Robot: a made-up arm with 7 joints.
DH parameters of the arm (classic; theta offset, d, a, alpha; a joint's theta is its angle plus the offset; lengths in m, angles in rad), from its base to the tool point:
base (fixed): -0.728 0 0.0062 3.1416
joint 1: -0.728 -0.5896 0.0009 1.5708
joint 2: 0 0.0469 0.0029 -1.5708
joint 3: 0 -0.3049 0.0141 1.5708
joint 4: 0 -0.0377 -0.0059 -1.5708
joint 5: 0 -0.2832 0.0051 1.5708
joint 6: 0 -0.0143 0.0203 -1.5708
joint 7: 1.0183 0 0.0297 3.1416
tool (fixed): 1.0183 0.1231 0 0
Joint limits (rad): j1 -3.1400..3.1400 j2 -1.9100..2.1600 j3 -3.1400..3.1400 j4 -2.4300..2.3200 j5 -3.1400..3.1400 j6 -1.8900..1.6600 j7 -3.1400..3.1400
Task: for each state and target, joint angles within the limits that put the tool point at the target. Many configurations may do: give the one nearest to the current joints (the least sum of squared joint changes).
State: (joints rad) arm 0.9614 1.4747 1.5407 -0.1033 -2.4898 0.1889 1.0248
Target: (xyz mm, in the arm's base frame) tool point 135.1 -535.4 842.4
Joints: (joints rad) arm 0.7273 1.2024 1.7536 0.9821 -2.4132 -0.1183 1.0779
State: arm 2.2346 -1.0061 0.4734 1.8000 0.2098 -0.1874 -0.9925
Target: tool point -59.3 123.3 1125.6
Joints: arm 2.2332 -0.9334 0.2931 1.4084 0.2239 -0.3271 -0.9929
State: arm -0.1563 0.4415 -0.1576 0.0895 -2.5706 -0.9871 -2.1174
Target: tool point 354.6 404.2 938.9
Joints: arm -0.7413 0.5430 -0.4072 0.5133 -2.7064 -1.2366 -2.1601
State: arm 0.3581 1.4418 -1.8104 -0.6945 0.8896 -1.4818 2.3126
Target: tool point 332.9 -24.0 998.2
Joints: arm -0.2404 0.8003 -1.4672 -0.4395 1.1180 -1.7271 2.3550
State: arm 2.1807 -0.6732 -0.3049 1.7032 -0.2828 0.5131 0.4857
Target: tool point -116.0 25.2 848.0
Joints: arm 2.4478 -1.0808 0.2832 2.0121 -0.1207 0.7674 0.4402
